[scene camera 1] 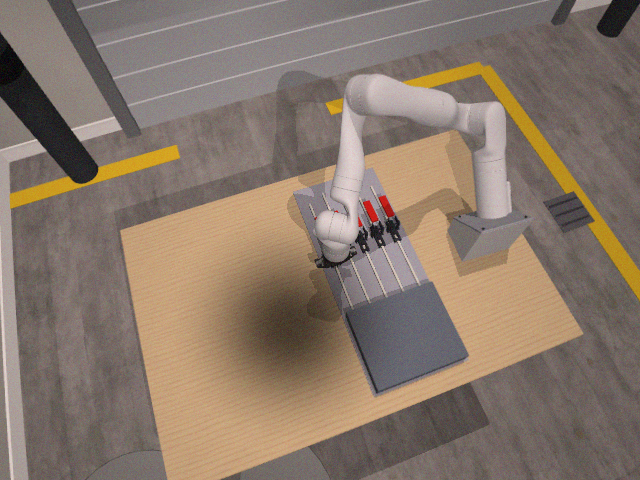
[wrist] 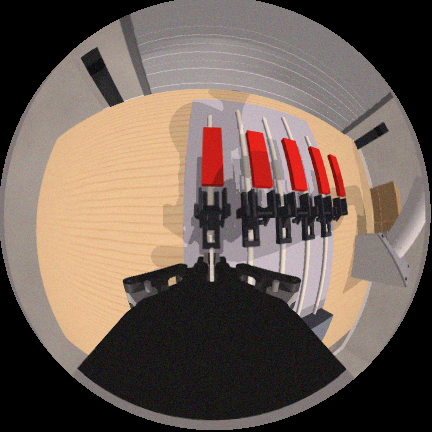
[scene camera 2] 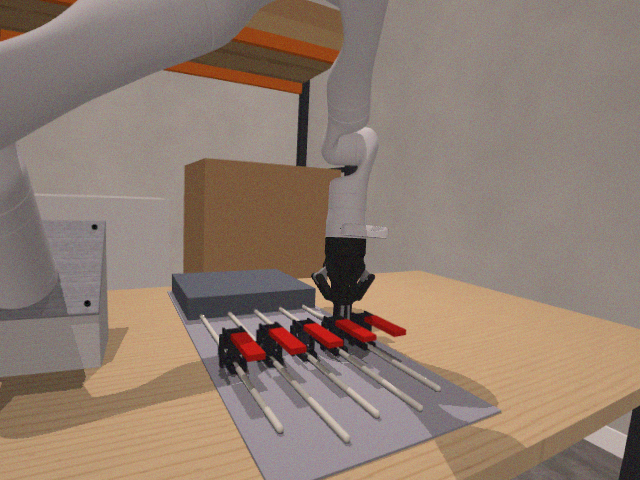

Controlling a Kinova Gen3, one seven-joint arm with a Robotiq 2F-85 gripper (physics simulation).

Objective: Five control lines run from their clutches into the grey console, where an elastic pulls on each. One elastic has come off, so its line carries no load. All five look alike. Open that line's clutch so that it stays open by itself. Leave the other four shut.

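Seen in the pictures: gripper, fingertip midpoint: [scene camera 1: 335, 265] [wrist: 211, 259]; arm's base at its link origin: [scene camera 1: 492, 213] [wrist: 393, 245] [scene camera 2: 19, 279].
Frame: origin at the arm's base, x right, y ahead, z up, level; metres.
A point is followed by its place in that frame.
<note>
The outermost line [scene camera 1: 343, 289] {y 0.494, x -0.041, z -0.110 m} [scene camera 2: 405, 368] {y 0.490, x 0.219, z -0.112 m}, leftmost in the wrist view, runs through a black clutch [wrist: 212, 212] {y 0.491, x 0.094, z -0.065 m} with a red lever [scene camera 2: 385, 324] {y 0.489, x 0.167, z -0.062 m} [wrist: 212, 157] {y 0.492, x 0.152, z -0.062 m}. My gripper [scene camera 1: 336, 265] {y 0.490, x 0.040, z -0.104 m} [scene camera 2: 341, 312] {y 0.490, x 0.040, z -0.104 m} [wrist: 211, 259] {y 0.490, x 0.040, z -0.104 m} points down on the console side of this clutch, shut on the line, which shows between the fingertips. The other red levers [scene camera 2: 356, 330] {y 0.432, x 0.173, z -0.062 m} [scene camera 2: 323, 335] {y 0.377, x 0.174, z -0.062 m} [scene camera 2: 286, 341] {y 0.321, x 0.176, z -0.062 m} [scene camera 2: 248, 346] {y 0.270, x 0.176, z -0.062 m} lie low, as does the outermost one. The grey console [scene camera 1: 408, 335] {y 0.375, x -0.242, z -0.074 m} [scene camera 2: 242, 289] {y 0.359, x -0.153, z -0.074 m} hides the elastics. In scene camera 1 the arm partly covers the left clutches.
A thin grey board [scene camera 1: 369, 175] {y 0.261, x 0.324, z -0.118 m} [scene camera 2: 310, 454] {y 0.287, x 0.321, z -0.118 m} carries the clutches and console on the wooden table [scene camera 1: 206, 258] {y 0.866, x 0.203, z -0.121 m}. The second clutch [wrist: 250, 215] {y 0.450, x 0.092, z -0.072 m} stands close beside the held line. The arm's base [scene camera 1: 488, 235] {y 0.074, x -0.077, z 0.045 m} is on the far side of the row. A cardboard box [scene camera 2: 258, 217] stands behind.
</note>
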